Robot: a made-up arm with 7 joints. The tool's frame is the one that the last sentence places. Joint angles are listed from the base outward.
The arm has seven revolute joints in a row. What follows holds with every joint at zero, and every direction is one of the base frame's. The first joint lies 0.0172 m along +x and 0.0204 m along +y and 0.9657 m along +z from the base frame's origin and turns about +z. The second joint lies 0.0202 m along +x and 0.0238 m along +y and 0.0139 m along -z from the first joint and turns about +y. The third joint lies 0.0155 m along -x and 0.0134 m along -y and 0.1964 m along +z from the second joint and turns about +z. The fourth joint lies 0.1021 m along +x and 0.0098 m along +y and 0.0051 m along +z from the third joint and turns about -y. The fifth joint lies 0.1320 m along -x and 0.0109 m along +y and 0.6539 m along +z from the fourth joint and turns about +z. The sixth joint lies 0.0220 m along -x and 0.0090 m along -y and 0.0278 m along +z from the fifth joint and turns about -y. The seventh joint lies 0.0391 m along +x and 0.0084 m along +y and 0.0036 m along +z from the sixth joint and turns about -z. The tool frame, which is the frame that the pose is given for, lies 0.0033 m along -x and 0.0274 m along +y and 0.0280 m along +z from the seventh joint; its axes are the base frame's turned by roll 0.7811, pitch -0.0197 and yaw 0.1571 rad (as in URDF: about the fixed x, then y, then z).
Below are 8 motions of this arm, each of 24 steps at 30 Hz.
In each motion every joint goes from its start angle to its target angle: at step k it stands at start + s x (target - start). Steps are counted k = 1, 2, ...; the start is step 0. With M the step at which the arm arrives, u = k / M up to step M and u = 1 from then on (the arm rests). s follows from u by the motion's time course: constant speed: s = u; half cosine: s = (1 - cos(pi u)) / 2; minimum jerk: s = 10 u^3 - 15 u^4 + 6 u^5.
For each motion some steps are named. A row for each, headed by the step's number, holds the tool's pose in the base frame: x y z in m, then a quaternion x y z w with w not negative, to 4 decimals.
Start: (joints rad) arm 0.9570 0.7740 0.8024 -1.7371 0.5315 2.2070 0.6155
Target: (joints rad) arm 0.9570 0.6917 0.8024 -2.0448 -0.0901 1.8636 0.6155
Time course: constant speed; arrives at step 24
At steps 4, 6, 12, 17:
4: -0.1435 0.8705 0.7508 0.3970 0.5330 0.2101 0.7171
6: -0.1550 0.8627 0.7415 0.3702 0.5357 0.2353 0.7216
12: -0.1886 0.8357 0.7124 0.2851 0.5392 0.3073 0.7305
17: -0.2147 0.8092 0.6872 0.2099 0.5364 0.3629 0.7325

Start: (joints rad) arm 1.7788 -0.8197 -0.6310 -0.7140 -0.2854 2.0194 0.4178
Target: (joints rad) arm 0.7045 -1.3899 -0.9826 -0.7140 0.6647 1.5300 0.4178
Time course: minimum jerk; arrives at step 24
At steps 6, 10, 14, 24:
6: 0.2613 -0.3817 1.7768 0.7585 -0.5204 0.2210 0.3241
10: 0.1699 -0.5665 1.6859 0.7716 -0.5482 0.1566 0.2820
14: -0.0484 -0.7289 1.5390 0.7673 -0.5970 0.1276 0.1963
24: -0.3665 -0.7634 1.3407 0.7205 -0.6652 0.1727 0.0926

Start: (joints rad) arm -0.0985 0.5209 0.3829 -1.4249 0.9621 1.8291 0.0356
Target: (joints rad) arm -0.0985 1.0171 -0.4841 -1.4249 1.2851 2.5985 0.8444
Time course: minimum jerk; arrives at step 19
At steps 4, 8, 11, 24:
4: 0.9323 0.1730 0.9893 0.7993 0.0405 -0.0779 0.5944
8: 0.9317 -0.0310 0.8435 0.7317 -0.1023 -0.3402 0.5818
11: 0.8658 -0.2310 0.7320 0.5990 -0.2560 -0.5538 0.5186
24: 0.7278 -0.4430 0.6702 0.3896 -0.4525 -0.7012 0.3896

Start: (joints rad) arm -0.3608 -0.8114 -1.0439 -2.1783 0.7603 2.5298 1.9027
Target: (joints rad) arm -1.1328 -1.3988 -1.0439 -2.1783 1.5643 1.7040 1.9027
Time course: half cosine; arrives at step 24
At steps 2, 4, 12, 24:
2: 0.0201 -0.7241 1.1736 -0.4944 0.3917 0.6135 0.4751
4: -0.0132 -0.7233 1.1770 -0.5123 0.3736 0.5983 0.4899
12: -0.2813 -0.6544 1.2101 -0.6961 0.2579 0.4169 0.5245
24: -0.5228 -0.4492 1.2693 -0.8891 0.2456 0.1704 0.3465

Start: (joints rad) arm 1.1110 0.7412 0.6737 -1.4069 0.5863 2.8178 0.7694
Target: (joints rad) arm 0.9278 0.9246 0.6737 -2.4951 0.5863 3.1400 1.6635
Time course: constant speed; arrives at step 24
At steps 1, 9, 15, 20, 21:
1: -0.0497 0.9206 0.9259 0.7239 0.2404 0.0389 0.6455
9: -0.0943 0.8114 0.6760 0.5764 0.2283 -0.1306 0.7737
15: -0.1333 0.6709 0.5335 0.4462 0.1899 -0.2456 0.8394
20: -0.1682 0.5269 0.4554 0.3303 0.1416 -0.3278 0.8737
21: -0.1752 0.4961 0.4447 0.3067 0.1304 -0.3424 0.8785

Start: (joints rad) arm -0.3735 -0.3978 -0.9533 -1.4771 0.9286 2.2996 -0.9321
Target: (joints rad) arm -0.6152 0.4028 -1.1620 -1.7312 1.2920 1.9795 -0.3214
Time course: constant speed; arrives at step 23
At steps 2, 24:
2: 0.0172 -0.6598 1.4832 0.1100 -0.7149 0.0127 0.6904
24: -0.1061 -0.8110 1.0824 0.3248 -0.6353 -0.4884 0.5024

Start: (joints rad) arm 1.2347 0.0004 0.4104 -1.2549 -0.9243 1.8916 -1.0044
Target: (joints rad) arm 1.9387 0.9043 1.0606 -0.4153 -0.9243 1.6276 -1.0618
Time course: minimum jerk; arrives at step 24
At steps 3, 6, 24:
3: -0.1278 0.7258 1.5146 -0.2758 -0.0310 0.9267 0.2535
6: -0.1909 0.7219 1.5126 -0.2589 -0.0306 0.9437 0.2037
24: -0.4888 0.6309 1.4765 -0.0230 -0.1597 -0.9621 0.2197

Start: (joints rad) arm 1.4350 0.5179 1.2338 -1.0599 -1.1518 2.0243 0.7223
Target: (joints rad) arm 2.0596 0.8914 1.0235 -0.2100 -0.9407 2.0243 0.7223
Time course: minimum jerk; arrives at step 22
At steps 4, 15, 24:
4: -0.5733 0.5571 1.4960 0.5052 -0.0244 0.7984 0.3265
15: -0.4670 0.5861 1.5777 0.6444 0.1270 0.6710 0.3441
24: -0.4463 0.5892 1.5748 0.6650 0.1568 0.6419 0.3481

